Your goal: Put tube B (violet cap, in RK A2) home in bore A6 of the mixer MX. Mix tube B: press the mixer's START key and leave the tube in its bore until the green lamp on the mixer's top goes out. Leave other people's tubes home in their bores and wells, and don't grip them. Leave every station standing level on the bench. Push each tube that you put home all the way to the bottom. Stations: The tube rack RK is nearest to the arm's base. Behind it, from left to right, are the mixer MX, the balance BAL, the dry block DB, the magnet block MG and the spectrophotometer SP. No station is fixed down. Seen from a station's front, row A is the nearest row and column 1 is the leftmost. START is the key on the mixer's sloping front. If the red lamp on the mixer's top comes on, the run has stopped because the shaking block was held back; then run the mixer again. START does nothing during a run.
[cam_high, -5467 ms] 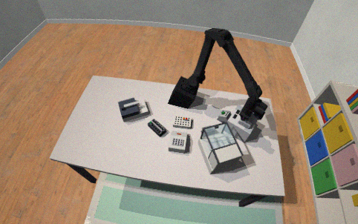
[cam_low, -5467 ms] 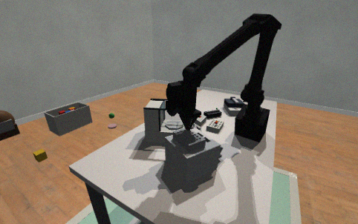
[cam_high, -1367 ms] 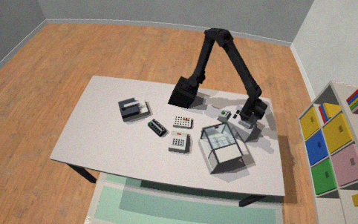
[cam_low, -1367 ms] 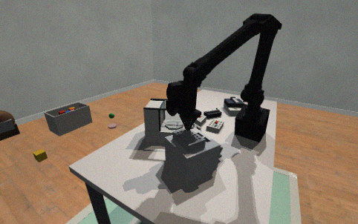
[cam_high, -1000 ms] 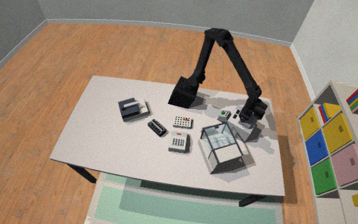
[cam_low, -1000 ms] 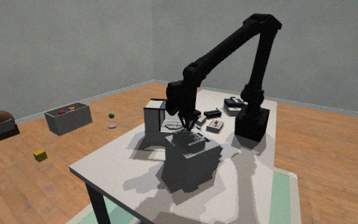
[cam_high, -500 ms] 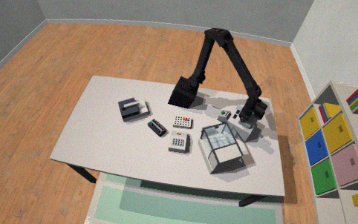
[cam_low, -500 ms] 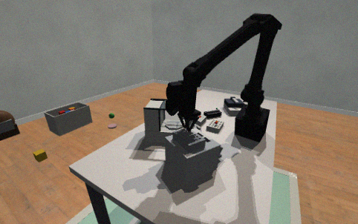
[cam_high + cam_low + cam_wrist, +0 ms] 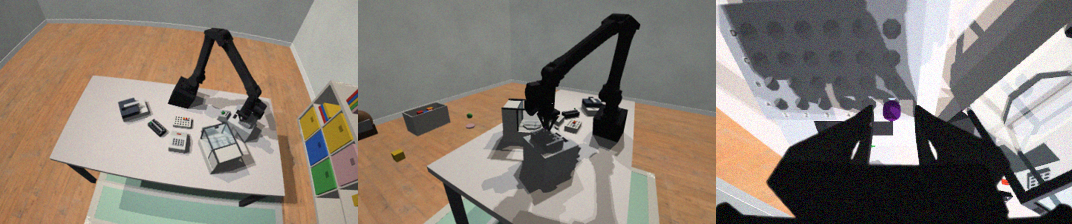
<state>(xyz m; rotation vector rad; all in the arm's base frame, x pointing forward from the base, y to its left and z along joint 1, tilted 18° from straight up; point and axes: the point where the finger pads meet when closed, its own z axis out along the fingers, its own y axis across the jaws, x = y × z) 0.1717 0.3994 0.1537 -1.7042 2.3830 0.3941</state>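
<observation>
My hand is 1 cm to the right of the tube B and 2 cm above it. Round my hand: mixer block: 3 cm behind, 5 cm to the left, 3 cm below; green start key: 9 cm behind, 12 cm to the right, 11 cm below; print key: 7 cm ahead, 21 cm to the right, 11 cm below.
</observation>
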